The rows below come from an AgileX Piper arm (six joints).
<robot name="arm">
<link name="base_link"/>
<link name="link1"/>
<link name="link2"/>
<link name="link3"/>
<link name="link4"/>
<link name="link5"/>
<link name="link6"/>
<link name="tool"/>
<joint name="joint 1" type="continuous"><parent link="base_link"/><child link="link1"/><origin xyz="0.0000 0.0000 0.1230"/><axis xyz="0 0 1"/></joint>
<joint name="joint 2" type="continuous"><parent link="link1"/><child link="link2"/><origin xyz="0.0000 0.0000 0.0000"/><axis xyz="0 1 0"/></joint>
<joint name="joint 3" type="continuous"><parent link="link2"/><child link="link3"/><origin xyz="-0.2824 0.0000 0.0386"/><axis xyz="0 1 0"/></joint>
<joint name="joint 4" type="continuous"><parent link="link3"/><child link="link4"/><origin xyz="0.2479 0.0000 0.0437"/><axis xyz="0.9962 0 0.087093"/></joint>
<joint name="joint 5" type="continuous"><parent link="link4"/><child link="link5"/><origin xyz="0.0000 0.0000 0.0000"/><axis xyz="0 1 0"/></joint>
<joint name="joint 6" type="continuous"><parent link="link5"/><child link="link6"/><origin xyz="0.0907 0.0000 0.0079"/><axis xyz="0.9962 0 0.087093"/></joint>
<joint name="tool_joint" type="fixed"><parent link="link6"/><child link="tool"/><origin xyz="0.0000 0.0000 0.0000" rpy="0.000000 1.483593 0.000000"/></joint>
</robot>
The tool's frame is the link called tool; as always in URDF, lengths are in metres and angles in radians. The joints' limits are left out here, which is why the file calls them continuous.
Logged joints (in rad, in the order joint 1, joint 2, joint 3, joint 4, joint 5, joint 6), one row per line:
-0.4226 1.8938 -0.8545 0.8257 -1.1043 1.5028
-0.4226 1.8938 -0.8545 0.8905 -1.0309 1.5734
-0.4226 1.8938 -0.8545 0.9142 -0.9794 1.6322
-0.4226 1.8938 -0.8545 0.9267 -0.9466 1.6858
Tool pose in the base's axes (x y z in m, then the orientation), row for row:
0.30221 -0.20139 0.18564 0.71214 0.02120 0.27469 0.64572
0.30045 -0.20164 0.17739 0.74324 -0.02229 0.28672 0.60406
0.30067 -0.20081 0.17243 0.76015 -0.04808 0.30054 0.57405
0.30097 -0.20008 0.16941 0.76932 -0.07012 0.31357 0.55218
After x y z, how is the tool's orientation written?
As a quaternion, x y z w.
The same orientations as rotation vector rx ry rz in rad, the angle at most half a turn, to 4 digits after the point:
1.6206 0.0482 0.6251
1.7201 -0.0516 0.6636
1.7812 -0.1127 0.7042
1.8193 -0.1658 0.7415

